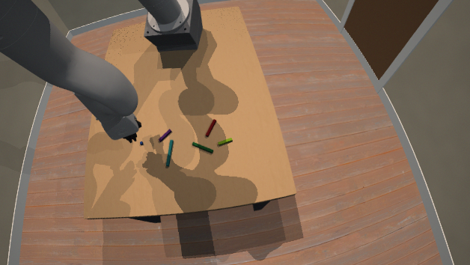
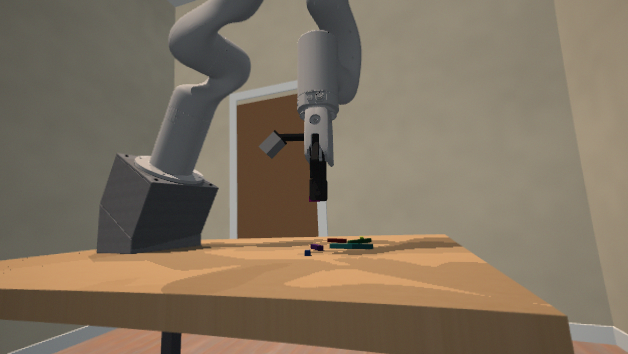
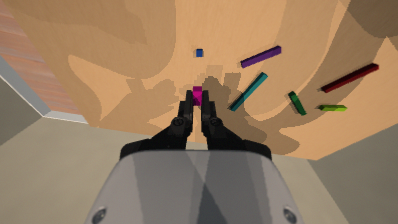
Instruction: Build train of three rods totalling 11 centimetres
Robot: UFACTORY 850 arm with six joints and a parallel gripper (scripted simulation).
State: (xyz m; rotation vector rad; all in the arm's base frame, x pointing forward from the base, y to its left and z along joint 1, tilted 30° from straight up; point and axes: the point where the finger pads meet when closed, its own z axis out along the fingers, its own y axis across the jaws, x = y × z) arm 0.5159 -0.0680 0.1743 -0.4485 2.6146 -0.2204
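The small blue rod is 12 cm below my hand, 2 cm behind it and 1 cm to the right of it. From my hand the other things lie so: turquoise rod: 12 cm below, 11 cm to the left, 2 cm ahead; purple rod: 12 cm below, 9 cm to the left, 5 cm behind; magenta rod: 2 cm below, 1 cm behind.
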